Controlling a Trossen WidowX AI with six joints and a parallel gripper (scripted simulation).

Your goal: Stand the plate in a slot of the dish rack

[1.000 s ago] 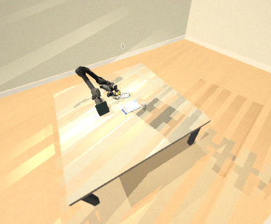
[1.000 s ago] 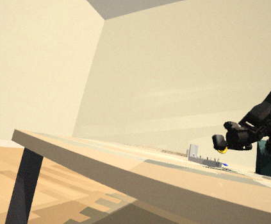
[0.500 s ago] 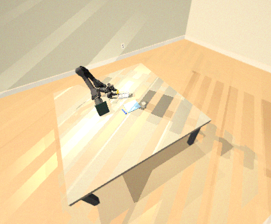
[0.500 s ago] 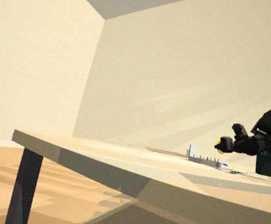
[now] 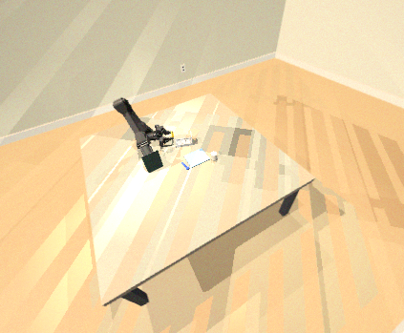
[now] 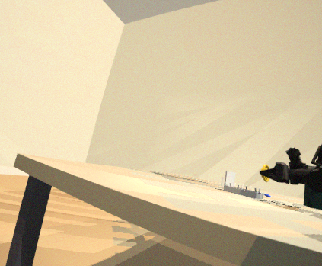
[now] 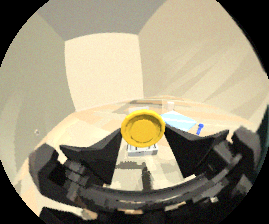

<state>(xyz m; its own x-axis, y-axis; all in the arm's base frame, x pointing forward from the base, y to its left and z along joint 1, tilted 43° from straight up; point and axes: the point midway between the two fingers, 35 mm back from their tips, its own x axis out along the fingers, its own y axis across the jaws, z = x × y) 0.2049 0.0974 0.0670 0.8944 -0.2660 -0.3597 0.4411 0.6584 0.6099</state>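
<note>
Right now the grey dish rack is 60 mm ahead of my gripper tip, 30 mm to the right of it and 70 mm below it. Round my gripper tip: blue pen-like object (50 mm behind, 250 mm to the right, 90 mm below); then light blue mat (60 mm ahead, 220 mm to the right, 90 mm below); then yellow plate (10 mm behind).
</note>
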